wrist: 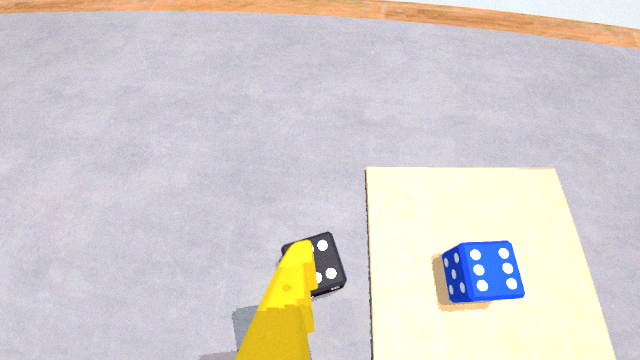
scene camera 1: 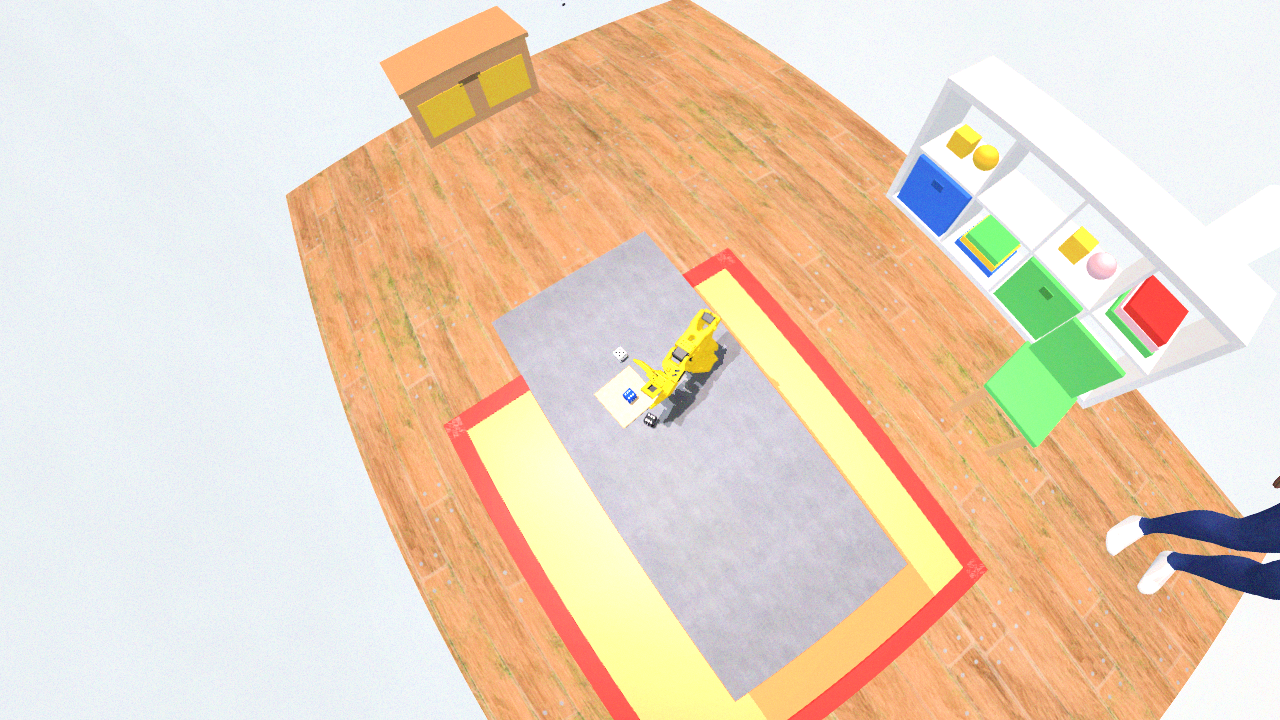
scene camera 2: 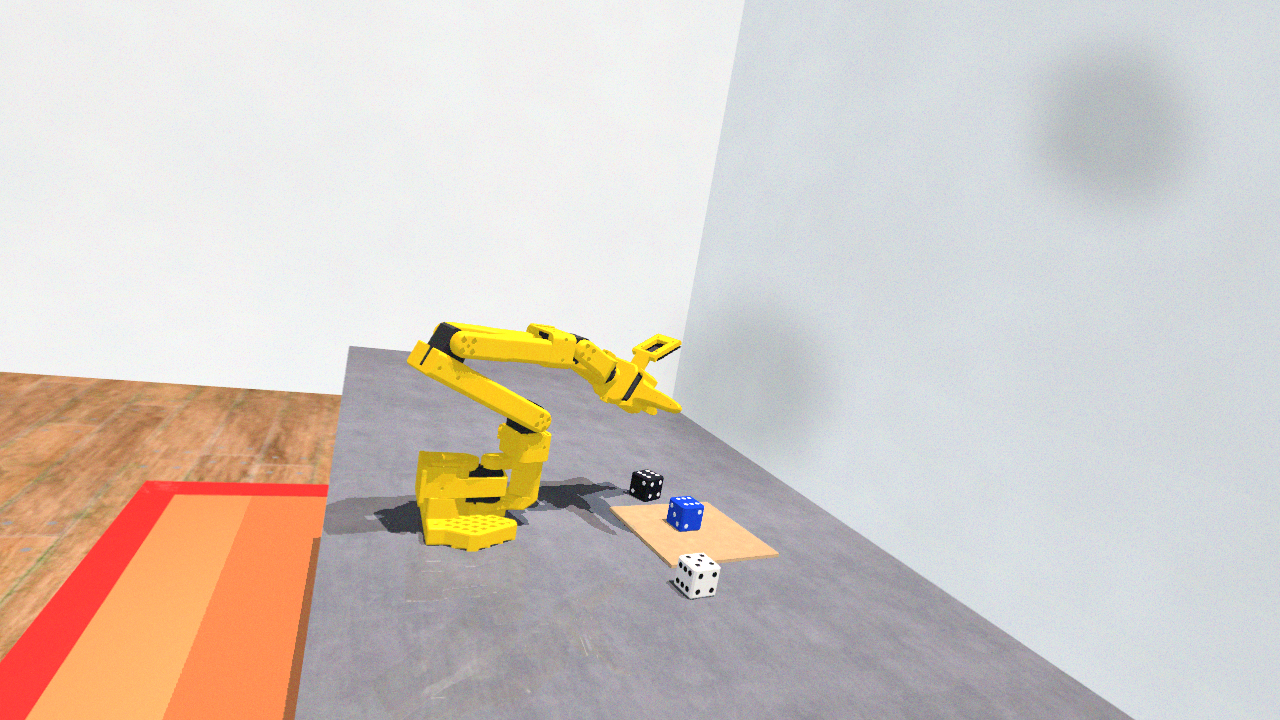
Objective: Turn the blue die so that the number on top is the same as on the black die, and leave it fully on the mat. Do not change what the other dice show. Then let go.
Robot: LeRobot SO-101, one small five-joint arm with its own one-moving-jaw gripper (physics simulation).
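Pixels of known places: hand at its tool point: (wrist: 313, 257) (scene camera 1: 650, 406) (scene camera 2: 654, 412); arm's base at its link origin: (scene camera 1: 693, 360) (scene camera 2: 484, 525).
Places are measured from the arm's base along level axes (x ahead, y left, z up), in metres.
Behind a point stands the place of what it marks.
Observation:
The blue die (scene camera 1: 630, 395) {x 0.222, y -0.006, z 0.033 m} (scene camera 2: 684, 514) {x 0.212, y -0.028, z 0.025 m} (wrist: 492, 270) {x 0.222, y -0.010, z 0.034 m} sits flat on the tan mat (scene camera 1: 612, 394) {x 0.261, y -0.048, z 0.004 m} (scene camera 2: 738, 544) {x 0.269, y -0.058, z 0.004 m} (wrist: 450, 200) {x 0.271, y -0.001, z 0.004 m}, well inside its edges, with six pips on top. The black die (scene camera 1: 650, 419) {x 0.214, y 0.086, z 0.030 m} (scene camera 2: 646, 484) {x 0.205, y 0.066, z 0.023 m} (wrist: 331, 260) {x 0.216, y 0.073, z 0.030 m} stands on the table just beside the mat. Its top shows two rows of three pips, a six, though the fixed jaw covers part of it in the wrist view. My gripper (scene camera 1: 644, 384) {x 0.203, y 0.075, z 0.112 m} (scene camera 2: 678, 376) is fully open and empty, raised high above the dice and touching none of them. The moving jaw does not show in the wrist view.
A white die (scene camera 1: 620, 354) {x 0.175, y -0.133, z 0.030 m} (scene camera 2: 698, 575) {x 0.165, y -0.156, z 0.024 m} with five on top stands on the grey table (scene camera 1: 733, 537) {x 0.212, y 0.494, z 0.000 m} (scene camera 2: 501, 644) {x -0.019, y -0.202, z 0.000 m} (wrist: 150, 125) {x 0.308, y 0.244, z 0.000 m}, beside the mat on the side away from the black die. The arm's base stands on the table behind the mat.

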